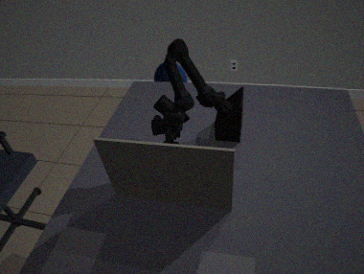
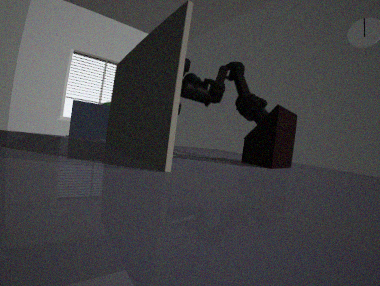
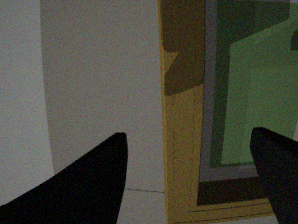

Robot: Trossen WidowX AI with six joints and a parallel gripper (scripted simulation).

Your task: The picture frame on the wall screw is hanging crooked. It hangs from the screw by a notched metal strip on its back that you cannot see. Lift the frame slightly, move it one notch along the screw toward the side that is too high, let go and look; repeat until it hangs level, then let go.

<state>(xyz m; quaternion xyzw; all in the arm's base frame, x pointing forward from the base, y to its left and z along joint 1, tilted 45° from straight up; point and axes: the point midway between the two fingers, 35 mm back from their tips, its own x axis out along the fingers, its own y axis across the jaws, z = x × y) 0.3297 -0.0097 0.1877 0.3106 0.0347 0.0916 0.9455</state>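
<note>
My gripper tip is now 50 mm short of the picture frame and 50 mm above it. From my gripper tip the other things lie so: wall panel (70 mm below, 60 mm ahead, 10 mm to the left).
</note>
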